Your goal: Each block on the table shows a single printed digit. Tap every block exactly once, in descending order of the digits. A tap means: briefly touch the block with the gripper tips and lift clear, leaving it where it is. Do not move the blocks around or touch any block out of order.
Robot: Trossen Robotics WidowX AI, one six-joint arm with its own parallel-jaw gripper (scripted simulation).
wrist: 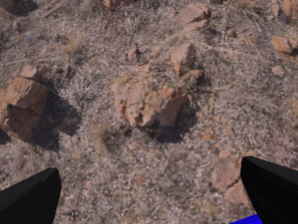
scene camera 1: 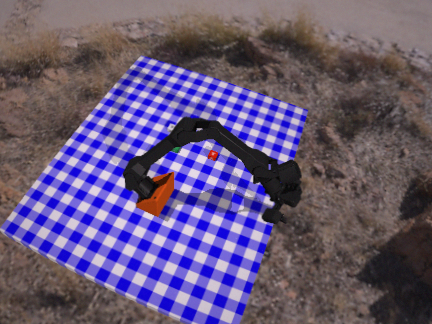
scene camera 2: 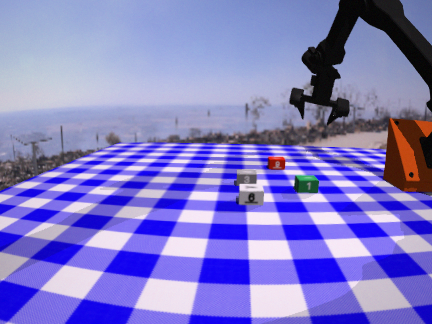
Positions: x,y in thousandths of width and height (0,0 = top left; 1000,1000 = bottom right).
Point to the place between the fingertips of my gripper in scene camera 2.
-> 730,375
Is my gripper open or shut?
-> Open.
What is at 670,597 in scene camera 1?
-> My gripper.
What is my gripper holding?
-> Nothing.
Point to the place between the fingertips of my gripper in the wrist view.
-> At 508,775
